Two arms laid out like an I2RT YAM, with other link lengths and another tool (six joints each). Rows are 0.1 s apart.
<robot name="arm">
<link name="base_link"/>
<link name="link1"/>
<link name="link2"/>
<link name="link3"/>
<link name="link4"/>
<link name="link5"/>
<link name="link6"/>
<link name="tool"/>
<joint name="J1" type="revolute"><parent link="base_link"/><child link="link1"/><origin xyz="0.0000 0.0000 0.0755" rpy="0.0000 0.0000 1.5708"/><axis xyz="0 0 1"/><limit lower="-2.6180" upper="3.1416"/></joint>
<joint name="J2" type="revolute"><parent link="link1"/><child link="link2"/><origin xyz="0.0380 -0.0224 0.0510" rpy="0.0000 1.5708 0.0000"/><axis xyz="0 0 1"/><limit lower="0.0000" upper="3.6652"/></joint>
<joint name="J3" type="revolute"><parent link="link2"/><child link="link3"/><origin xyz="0.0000 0.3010 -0.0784" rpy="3.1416 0.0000 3.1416"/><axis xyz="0 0 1"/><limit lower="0.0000" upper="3.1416"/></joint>
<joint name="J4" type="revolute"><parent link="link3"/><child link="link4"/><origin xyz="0.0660 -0.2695 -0.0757" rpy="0.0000 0.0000 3.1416"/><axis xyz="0 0 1"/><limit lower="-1.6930" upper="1.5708"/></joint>
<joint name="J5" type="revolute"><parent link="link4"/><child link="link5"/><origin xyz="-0.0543 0.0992 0.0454" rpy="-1.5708 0.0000 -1.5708"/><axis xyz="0 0 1"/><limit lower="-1.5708" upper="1.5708"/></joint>
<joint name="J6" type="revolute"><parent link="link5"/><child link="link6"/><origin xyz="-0.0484 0.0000 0.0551" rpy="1.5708 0.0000 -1.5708"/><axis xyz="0 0 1"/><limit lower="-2.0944" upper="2.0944"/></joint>
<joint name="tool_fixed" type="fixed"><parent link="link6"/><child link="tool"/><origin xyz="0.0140 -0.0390 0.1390" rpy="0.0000 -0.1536 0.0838"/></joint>
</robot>
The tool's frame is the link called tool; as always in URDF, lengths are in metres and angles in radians.
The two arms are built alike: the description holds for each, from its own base.
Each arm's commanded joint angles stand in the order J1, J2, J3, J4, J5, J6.
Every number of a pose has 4 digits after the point. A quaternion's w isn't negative.
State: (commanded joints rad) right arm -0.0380 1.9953 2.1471 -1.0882 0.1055 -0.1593; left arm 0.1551 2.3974 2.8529 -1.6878 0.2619 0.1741
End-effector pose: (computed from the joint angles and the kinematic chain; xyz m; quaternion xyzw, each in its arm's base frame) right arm 0.6019 -0.0603 0.3011 -0.6904 0.6550 -0.2134 0.2209; left arm 0.5864 0.0123 0.2606 -0.6517 0.7329 -0.1495 0.1260
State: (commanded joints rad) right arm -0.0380 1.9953 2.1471 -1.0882 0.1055 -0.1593; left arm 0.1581 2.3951 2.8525 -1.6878 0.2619 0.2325
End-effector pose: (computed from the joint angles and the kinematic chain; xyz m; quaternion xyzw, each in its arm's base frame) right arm 0.6019 -0.0603 0.3011 -0.6904 0.6550 -0.2134 0.2209; left arm 0.5850 0.0118 0.2618 -0.6307 0.7496 -0.1494 0.1342
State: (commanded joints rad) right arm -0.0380 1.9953 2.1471 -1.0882 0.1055 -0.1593; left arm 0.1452 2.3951 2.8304 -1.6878 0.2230 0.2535
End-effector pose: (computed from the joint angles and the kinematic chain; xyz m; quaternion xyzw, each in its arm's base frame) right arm 0.6019 -0.0603 0.3011 -0.6904 0.6550 -0.2134 0.2209; left arm 0.5829 0.0102 0.2520 -0.6222 0.7602 -0.1282 0.1366
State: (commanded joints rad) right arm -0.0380 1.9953 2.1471 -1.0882 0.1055 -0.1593; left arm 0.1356 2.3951 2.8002 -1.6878 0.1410 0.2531
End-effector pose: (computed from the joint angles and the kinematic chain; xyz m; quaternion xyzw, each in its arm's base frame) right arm 0.6019 -0.0603 0.3011 -0.6904 0.6550 -0.2134 0.2209; left arm 0.5798 0.0190 0.2374 -0.6250 0.7622 -0.0865 0.1447
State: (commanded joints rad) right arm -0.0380 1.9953 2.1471 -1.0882 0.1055 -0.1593; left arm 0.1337 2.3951 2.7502 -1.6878 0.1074 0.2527
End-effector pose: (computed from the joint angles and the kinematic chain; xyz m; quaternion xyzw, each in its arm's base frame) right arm 0.6019 -0.0603 0.3011 -0.6904 0.6550 -0.2134 0.2209; left arm 0.5744 0.0234 0.2193 -0.6280 0.7646 -0.0594 0.1323
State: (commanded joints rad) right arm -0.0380 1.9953 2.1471 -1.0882 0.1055 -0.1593; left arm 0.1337 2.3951 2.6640 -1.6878 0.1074 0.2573
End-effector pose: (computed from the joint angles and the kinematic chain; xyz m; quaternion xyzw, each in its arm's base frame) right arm 0.6019 -0.0603 0.3011 -0.6904 0.6550 -0.2134 0.2209; left arm 0.5636 0.0218 0.1914 -0.6289 0.7706 -0.0370 0.0962
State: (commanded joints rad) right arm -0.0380 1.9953 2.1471 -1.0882 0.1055 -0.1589; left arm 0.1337 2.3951 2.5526 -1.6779 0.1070 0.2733
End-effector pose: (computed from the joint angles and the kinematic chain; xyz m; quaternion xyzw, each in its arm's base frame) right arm 0.6019 -0.0604 0.3011 -0.6902 0.6552 -0.2134 0.2210; left arm 0.5487 0.0193 0.1574 -0.6244 0.7791 -0.0109 0.0540
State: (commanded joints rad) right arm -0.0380 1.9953 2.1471 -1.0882 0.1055 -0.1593; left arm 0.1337 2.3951 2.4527 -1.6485 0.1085 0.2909
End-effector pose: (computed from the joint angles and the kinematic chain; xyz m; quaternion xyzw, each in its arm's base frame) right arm 0.6019 -0.0603 0.3011 -0.6904 0.6550 -0.2134 0.2209; left arm 0.5380 0.0170 0.1289 -0.6178 0.7859 0.0058 0.0243
